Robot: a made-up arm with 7 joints.
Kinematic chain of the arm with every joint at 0, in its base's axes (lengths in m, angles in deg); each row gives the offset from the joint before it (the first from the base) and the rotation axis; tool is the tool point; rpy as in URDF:
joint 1: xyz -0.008 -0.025 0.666 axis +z
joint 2: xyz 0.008 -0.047 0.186 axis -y
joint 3: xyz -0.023 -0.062 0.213 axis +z
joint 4: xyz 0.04 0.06 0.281 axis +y
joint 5: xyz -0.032 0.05 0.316 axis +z
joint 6: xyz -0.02 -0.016 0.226 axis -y
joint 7: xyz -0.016 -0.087 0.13 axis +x
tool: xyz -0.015 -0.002 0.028 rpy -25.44 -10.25 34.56
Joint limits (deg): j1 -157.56..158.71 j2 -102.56..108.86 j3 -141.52..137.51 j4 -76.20..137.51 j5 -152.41..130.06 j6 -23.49..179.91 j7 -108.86..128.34
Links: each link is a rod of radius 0.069 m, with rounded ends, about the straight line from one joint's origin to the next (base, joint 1, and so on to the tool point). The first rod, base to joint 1, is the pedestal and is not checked.
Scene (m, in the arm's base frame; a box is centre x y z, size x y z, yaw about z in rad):
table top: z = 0
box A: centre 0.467 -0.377 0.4 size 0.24 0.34 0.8 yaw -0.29
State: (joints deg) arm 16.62 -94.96 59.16 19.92 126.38 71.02 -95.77
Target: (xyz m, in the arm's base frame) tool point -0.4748 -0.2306 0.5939
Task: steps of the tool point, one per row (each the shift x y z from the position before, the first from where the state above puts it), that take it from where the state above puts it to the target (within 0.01 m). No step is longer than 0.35 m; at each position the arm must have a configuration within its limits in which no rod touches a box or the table.
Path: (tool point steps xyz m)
1: 0.0649 -0.1321 0.1277
2: 0.0379 -0.1751 0.1464
3: -0.0189 -0.2019 0.1714
4: -0.1015 -0.2001 0.1879
5: -0.1938 -0.1640 0.1823
6: -0.2737 -0.0958 0.1482
7: 0.0415 -0.1736 -0.2394
8: -0.0864 -0.1266 -0.2614
9: -0.1801 -0.0381 -0.2387
10: -0.2198 0.0648 -0.1810
11: -0.2027 0.1532 -0.1043
12: -0.1426 0.2046 -0.0264
13: -0.0627 0.2107 0.0372

